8 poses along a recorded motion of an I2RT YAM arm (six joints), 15 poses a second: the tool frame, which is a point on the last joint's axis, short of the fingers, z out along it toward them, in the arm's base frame.
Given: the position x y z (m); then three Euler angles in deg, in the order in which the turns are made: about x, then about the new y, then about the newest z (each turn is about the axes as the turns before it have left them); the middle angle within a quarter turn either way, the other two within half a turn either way.
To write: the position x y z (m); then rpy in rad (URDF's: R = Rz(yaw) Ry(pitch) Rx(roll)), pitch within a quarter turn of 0, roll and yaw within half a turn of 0. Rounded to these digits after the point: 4 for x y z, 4 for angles.
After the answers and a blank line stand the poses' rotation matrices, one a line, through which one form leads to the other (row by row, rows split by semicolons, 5 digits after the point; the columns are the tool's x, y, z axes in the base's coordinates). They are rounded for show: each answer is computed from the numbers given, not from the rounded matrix.
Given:
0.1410, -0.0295, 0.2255, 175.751, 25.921, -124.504
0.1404, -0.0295, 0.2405, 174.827, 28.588, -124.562
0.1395, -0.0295, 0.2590, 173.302, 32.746, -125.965
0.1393, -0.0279, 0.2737, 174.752, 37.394, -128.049
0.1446, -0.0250, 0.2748, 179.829, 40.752, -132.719
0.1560, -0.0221, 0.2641, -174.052, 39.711, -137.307
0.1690, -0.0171, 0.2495, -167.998, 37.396, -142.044
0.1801, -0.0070, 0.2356, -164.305, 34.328, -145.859
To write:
0.1410, -0.0295, 0.2255, 2.8016, 0.3131, 2.1359
0.1404, -0.0295, 0.2405, 2.7695, 0.3518, 2.1301
0.1395, -0.0295, 0.2590, 2.7283, 0.4224, 2.1431
0.1393, -0.0279, 0.2737, 2.6537, 0.4609, 2.1492
0.1446, -0.0250, 0.2748, 2.5791, 0.4612, 2.1820
0.1560, -0.0221, 0.2641, 2.5563, 0.4080, 2.2344
0.1690, -0.0171, 0.2495, 2.5436, 0.3474, 2.2999
0.1801, -0.0070, 0.2356, 2.5548, 0.3021, 2.3687

-0.50948 0.74118 0.43713; 0.80348 0.59160 -0.06664; -0.30800 0.31727 -0.89693
-0.49813 0.72311 0.47851; 0.79568 0.60052 -0.07917; -0.34460 0.34130 -0.87451
-0.49396 0.68075 0.54092; 0.76680 0.63435 -0.09810; -0.40991 0.36632 -0.83534
-0.48966 0.62564 0.60729; 0.74995 0.65749 -0.07267; -0.44476 0.41985 -0.79115
-0.51392 0.55656 0.65279; 0.73336 0.67983 -0.00226; -0.44504 0.47757 -0.75754
-0.56542 0.52162 0.63892; 0.72308 0.68615 0.07972; -0.39681 0.50706 -0.76514
-0.62642 0.48864 0.60732; 0.70119 0.69357 0.16520; -0.34050 0.52933 -0.77709
-0.68350 0.46348 0.56393; 0.66657 0.71118 0.22340; -0.29752 0.52859 -0.79503

